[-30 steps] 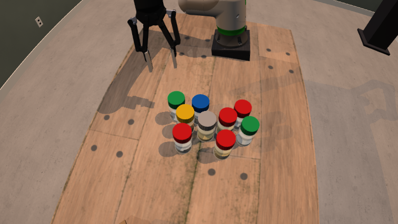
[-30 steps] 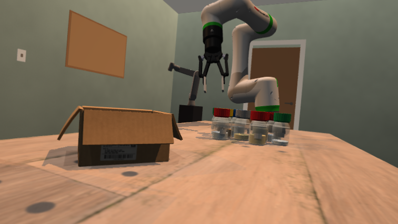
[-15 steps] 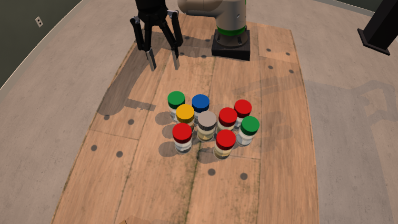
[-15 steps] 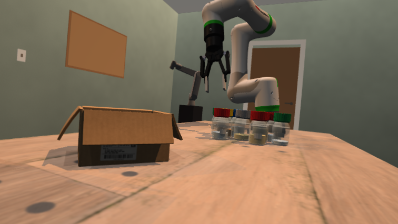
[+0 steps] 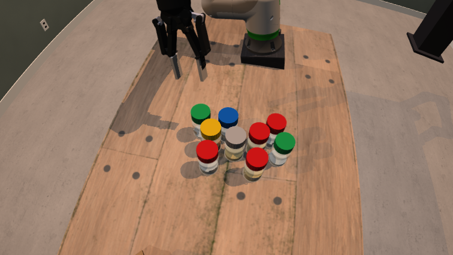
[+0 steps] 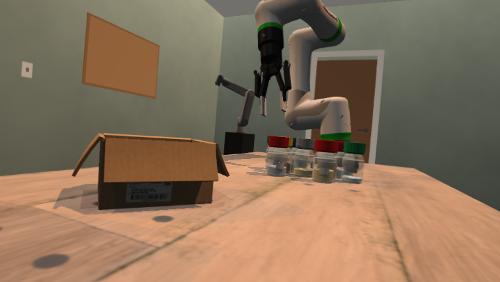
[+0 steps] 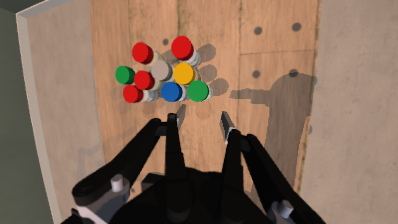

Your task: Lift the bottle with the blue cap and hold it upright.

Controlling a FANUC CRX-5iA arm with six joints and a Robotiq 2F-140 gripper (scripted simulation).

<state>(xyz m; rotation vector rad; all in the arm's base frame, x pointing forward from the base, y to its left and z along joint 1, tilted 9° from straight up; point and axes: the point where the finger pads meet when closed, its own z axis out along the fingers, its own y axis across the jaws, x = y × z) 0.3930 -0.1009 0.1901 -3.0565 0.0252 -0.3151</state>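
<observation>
Now: hand 30 mm short of the blue-capped bottle, 120 mm to the right of it and 160 mm above it. Round my hand: grey-capped bottle: 90 mm ahead, 160 mm to the left, 160 mm below; yellow-capped bottle: 90 mm ahead, 90 mm to the left, 160 mm below.
</observation>
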